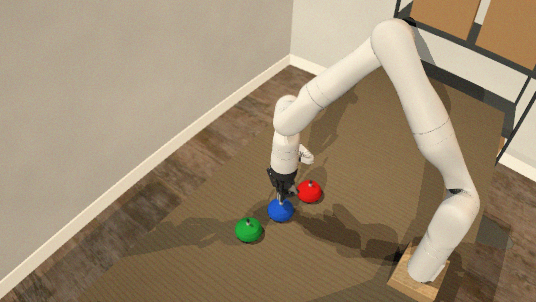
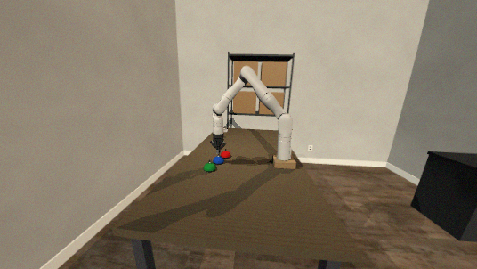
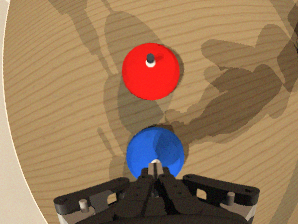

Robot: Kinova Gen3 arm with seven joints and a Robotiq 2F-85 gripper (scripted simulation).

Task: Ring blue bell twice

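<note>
Now: the blue bell 5 cm below my hand. From my hand the other things lie so: red bell 11 cm to the right, 5 cm below, 5 cm behind; green bell 11 cm to the left, 5 cm below, 5 cm ahead.
</note>
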